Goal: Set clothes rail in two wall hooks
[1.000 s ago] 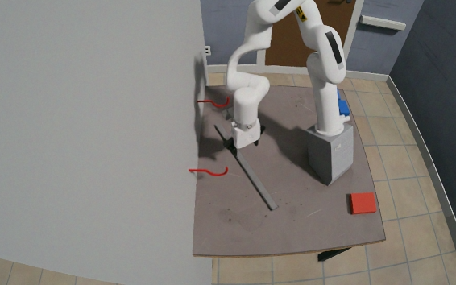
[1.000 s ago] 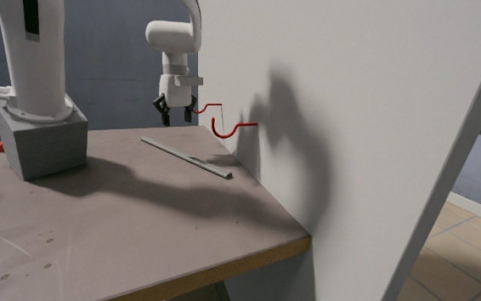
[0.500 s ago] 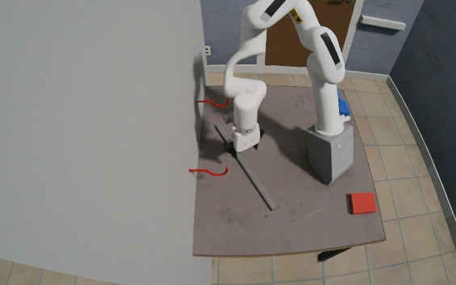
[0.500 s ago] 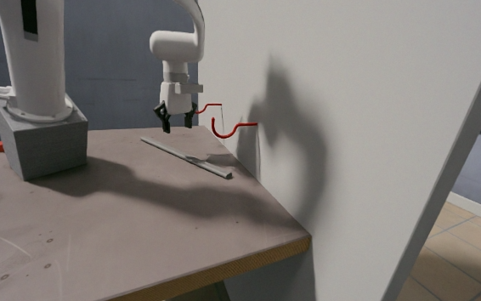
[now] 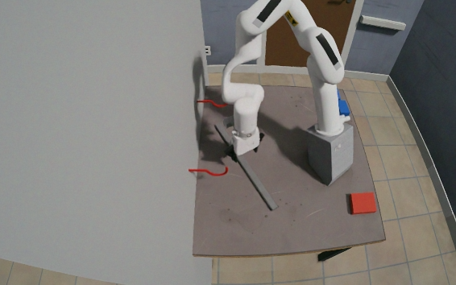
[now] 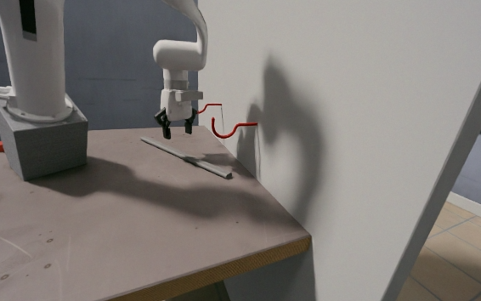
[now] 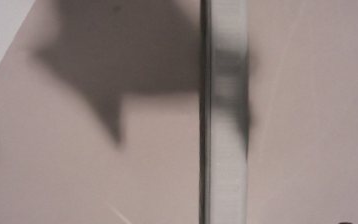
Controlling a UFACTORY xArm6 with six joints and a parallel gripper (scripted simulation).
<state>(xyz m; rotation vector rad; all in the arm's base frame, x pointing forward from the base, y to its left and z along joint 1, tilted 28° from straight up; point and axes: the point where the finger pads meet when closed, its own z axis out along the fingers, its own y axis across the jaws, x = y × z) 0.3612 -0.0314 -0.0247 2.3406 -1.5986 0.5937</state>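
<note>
Now: the clothes rail 80 mm below my hand. Round my hand: blue object (590 mm behind, 210 mm to the right, 70 mm below); white wall panel (210 mm ahead, 90 mm to the right, 340 mm above); red block (470 mm behind, 320 mm to the left, 70 mm below).
</note>
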